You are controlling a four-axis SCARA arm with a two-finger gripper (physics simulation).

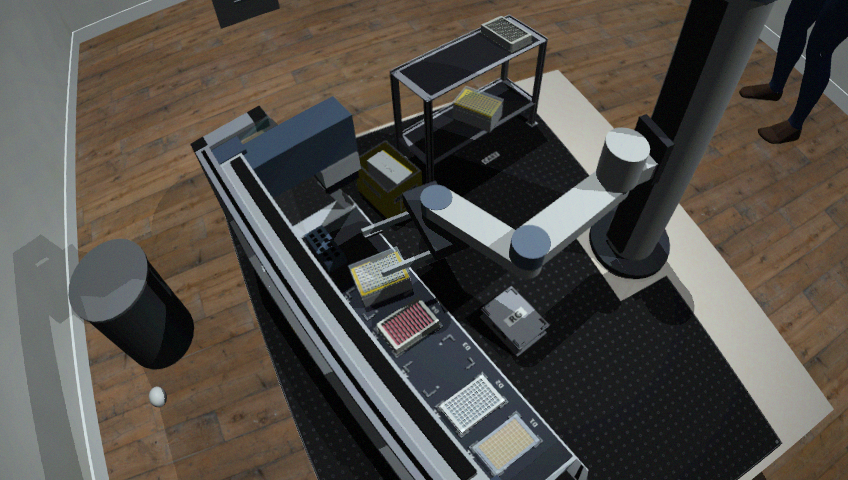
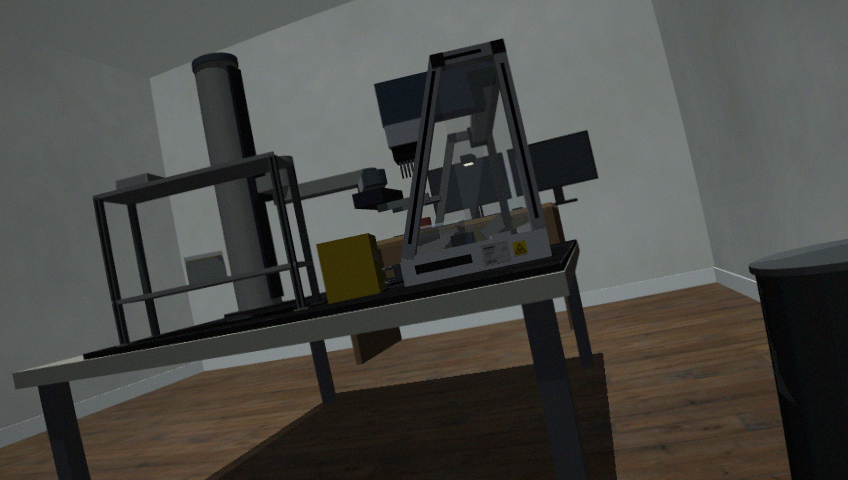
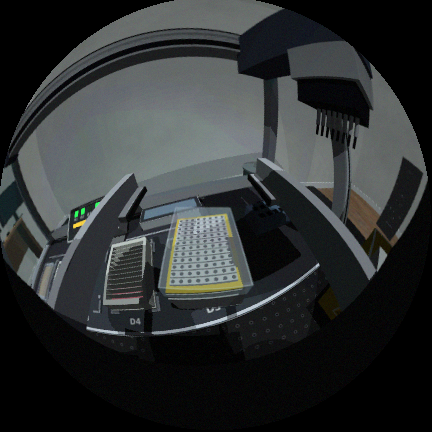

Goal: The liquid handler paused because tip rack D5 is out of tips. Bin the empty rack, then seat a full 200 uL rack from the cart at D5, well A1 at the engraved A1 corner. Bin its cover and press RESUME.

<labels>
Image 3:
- my gripper: 194,171
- red-topped tip rack: 129,282
</labels>
